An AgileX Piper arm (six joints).
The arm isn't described. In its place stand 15 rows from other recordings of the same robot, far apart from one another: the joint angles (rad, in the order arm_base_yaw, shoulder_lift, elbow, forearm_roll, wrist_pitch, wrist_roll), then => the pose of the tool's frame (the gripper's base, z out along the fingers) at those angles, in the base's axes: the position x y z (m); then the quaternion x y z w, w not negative.
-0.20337 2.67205 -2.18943 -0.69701 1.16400 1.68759 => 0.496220 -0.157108 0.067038 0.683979 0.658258 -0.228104 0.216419
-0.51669 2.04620 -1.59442 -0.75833 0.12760 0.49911 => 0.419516 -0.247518 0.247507 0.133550 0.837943 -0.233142 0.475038
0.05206 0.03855 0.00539 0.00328 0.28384 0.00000 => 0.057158 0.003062 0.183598 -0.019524 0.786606 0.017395 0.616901
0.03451 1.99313 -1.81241 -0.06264 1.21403 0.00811 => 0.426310 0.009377 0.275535 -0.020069 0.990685 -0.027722 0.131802
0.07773 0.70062 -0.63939 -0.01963 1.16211 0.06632 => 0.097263 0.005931 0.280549 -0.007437 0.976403 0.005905 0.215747
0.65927 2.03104 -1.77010 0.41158 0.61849 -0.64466 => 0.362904 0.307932 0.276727 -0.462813 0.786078 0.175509 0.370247
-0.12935 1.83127 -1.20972 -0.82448 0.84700 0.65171 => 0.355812 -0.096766 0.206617 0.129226 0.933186 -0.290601 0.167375
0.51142 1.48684 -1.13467 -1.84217 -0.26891 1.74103 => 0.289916 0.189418 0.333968 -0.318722 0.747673 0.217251 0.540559
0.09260 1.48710 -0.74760 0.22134 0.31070 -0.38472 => 0.278101 0.031960 0.198741 -0.136512 0.942791 0.019722 0.303515
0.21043 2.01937 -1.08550 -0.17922 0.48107 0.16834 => 0.355837 0.068328 0.099571 -0.094516 0.986871 -0.027084 0.128134
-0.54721 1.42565 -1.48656 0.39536 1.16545 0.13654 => 0.263563 -0.122867 0.395731 0.339951 0.880188 0.136060 0.301976
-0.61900 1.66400 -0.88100 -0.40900 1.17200 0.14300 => 0.183521 -0.171688 0.175019 -0.261994 -0.938242 0.134372 0.181672
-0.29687 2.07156 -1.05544 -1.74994 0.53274 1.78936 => 0.360321 -0.157785 0.106649 0.231289 0.874300 -0.288540 0.314404
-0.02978 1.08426 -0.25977 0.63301 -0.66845 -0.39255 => 0.184864 -0.038886 0.224039 0.179779 0.739269 -0.110829 0.639436
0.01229 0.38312 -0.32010 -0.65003 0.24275 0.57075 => 0.091535 -0.012114 0.277152 0.017491 0.763941 -0.072690 0.640940
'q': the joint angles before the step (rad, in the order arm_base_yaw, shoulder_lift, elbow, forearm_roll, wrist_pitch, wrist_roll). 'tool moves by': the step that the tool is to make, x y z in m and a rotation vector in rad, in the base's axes. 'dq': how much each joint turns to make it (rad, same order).
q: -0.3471, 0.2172, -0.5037, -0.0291, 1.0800, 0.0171
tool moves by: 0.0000, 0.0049, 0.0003, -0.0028, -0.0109, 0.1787
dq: 0.1780, -0.0111, 0.0000, 0.0006, -0.0002, -0.0007
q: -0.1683, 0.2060, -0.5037, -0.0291, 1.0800, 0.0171
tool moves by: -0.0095, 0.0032, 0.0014, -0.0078, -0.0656, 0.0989
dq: 0.0985, -0.0658, -0.0002, 0.0004, 0.0000, -0.0004
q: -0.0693, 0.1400, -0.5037, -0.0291, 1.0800, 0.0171
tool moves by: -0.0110, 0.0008, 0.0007, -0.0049, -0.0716, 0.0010
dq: 0.0006, -0.0718, 0.0000, 0.0004, 0.0000, -0.0004
